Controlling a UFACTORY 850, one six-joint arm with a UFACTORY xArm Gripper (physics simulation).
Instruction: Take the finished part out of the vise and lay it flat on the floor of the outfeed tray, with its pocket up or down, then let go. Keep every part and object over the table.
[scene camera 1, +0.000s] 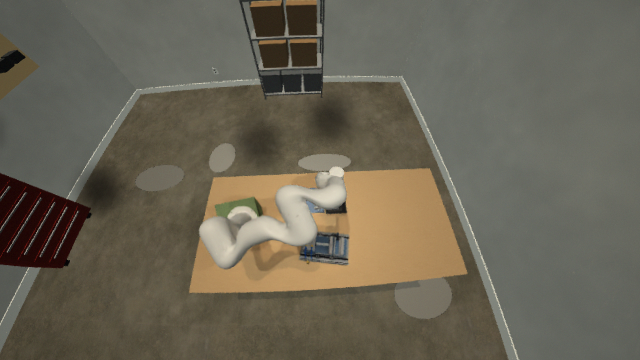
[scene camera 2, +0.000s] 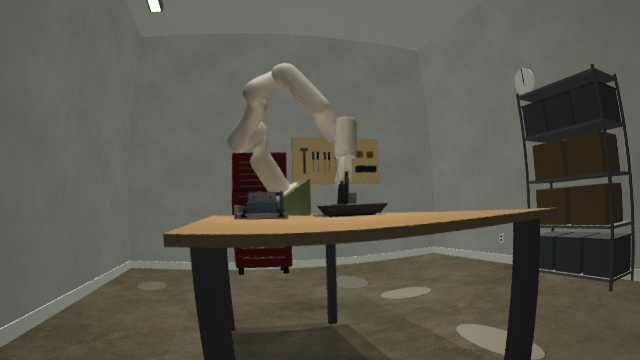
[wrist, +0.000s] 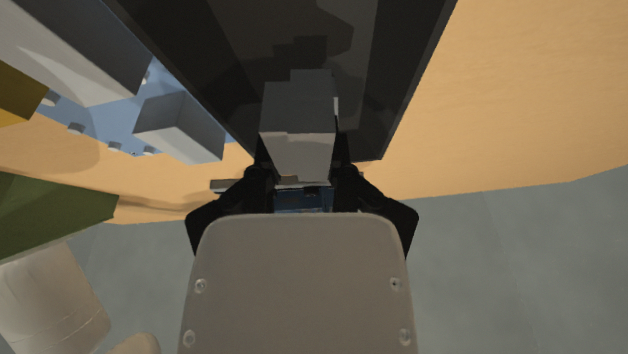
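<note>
My gripper (scene camera 2: 343, 195) (wrist: 303, 129) is shut on the finished part, a grey stepped block (scene camera 2: 353, 198) (wrist: 298, 107), with a black finger on each side. The part is over the dark outfeed tray (scene camera 1: 338, 209) (scene camera 2: 372, 208) (wrist: 400, 65), near one end, and casts a shadow on its floor. In scene camera 2 the fingertips are about at rim height; the near wall hides whether the part touches the floor. The pocket cannot be made out. The blue and grey vise (scene camera 1: 324, 245) (scene camera 2: 262, 205) (wrist: 302, 201) stands apart from the tray; the arm hides the gripper in scene camera 1.
A light blue plate (scene camera 1: 316, 207) (wrist: 110, 122) with small pegs lies beside the tray. It bears grey blocks (wrist: 182, 127), and a yellow block (wrist: 20, 95) is at its edge. A green angular block (scene camera 1: 223, 209) (scene camera 2: 301, 198) (wrist: 50, 205) is by the arm's base.
</note>
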